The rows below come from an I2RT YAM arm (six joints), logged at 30 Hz.
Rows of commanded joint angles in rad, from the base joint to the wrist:
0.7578 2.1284 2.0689 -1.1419 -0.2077 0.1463
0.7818 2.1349 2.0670 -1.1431 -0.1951 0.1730
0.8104 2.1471 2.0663 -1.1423 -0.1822 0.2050
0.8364 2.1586 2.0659 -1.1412 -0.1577 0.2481
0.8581 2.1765 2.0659 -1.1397 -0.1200 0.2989
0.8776 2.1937 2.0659 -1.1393 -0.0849 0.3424
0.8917 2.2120 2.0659 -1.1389 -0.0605 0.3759
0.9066 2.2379 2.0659 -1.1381 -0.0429 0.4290
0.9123 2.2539 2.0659 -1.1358 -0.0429 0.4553
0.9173 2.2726 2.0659 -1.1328 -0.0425 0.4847
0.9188 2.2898 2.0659 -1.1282 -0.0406 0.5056
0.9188 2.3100 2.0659 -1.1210 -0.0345 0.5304
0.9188 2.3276 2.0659 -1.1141 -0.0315 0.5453
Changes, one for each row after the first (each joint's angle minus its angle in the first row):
0.0240 0.0065 -0.0019 -0.0012 0.0126 0.0267
0.0526 0.0187 -0.0026 -0.0004 0.0255 0.0587
0.0786 0.0302 -0.0030 0.0007 0.0500 0.1018
0.1003 0.0481 -0.0030 0.0022 0.0877 0.1526
0.1198 0.0653 -0.0030 0.0026 0.1228 0.1961
0.1339 0.0836 -0.0030 0.0030 0.1472 0.2296
0.1488 0.1095 -0.0030 0.0038 0.1648 0.2827
0.1545 0.1255 -0.0030 0.0061 0.1648 0.3090
0.1595 0.1442 -0.0030 0.0091 0.1652 0.3384
0.1610 0.1614 -0.0030 0.0137 0.1671 0.3593
0.1610 0.1816 -0.0030 0.0209 0.1732 0.3841
0.1610 0.1992 -0.0030 0.0278 0.1762 0.3990

